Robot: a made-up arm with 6 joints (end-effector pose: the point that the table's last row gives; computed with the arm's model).
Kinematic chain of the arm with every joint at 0, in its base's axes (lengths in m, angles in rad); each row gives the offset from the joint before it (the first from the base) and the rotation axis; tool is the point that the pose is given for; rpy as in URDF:
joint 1: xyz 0 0 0.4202 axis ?
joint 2: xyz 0 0 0 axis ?
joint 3: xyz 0.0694 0 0.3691 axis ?
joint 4: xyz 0.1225 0 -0.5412 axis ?
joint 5: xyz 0 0 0 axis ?
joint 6: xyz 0.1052 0 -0.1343 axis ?
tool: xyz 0 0 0 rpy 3.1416 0 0
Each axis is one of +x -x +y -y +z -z.
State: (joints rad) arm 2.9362 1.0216 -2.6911 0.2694 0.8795 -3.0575
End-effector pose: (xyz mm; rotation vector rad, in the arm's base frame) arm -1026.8 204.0 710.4 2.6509 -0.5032 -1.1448
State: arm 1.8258 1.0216 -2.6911 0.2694 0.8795 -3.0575
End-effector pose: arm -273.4 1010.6 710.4 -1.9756 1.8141 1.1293
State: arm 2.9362 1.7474 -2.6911 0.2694 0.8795 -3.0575
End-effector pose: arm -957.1 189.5 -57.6 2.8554 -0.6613 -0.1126
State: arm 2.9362 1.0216 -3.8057 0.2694 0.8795 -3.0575
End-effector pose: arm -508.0 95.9 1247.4 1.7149 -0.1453 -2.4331
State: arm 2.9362 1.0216 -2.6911 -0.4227 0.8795 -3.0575
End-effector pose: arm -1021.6 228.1 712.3 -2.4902 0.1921 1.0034
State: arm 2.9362 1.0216 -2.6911 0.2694 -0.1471 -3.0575
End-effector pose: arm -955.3 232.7 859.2 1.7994 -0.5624 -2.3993
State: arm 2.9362 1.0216 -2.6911 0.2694 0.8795 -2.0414
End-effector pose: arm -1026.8 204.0 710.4 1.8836 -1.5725 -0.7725
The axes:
joint 1: +z
joint 2: +y
joint 3: +y
joint 4: -z
joint 5: +y
joint 6: -z

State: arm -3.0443 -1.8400 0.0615 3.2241 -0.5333 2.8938
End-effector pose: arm -221.2 -34.7 478.3 0.2870 -1.8728 -0.0144
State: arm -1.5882 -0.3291 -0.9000 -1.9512 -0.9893 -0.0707
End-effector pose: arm 149.8 -465.5 671.3 1.8573 1.0564 0.6614
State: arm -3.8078 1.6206 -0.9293 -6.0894 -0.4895 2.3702
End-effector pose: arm -129.6 140.1 -313.3 3.0703 -0.0872 0.3429
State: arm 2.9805 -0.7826 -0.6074 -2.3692 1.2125 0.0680
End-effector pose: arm -481.6 141.1 790.5 -0.6319 1.2530 2.7924
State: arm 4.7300 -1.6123 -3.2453 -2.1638 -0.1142 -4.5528
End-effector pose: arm 81.4 1020.9 323.4 -1.4122 0.9703 0.7916
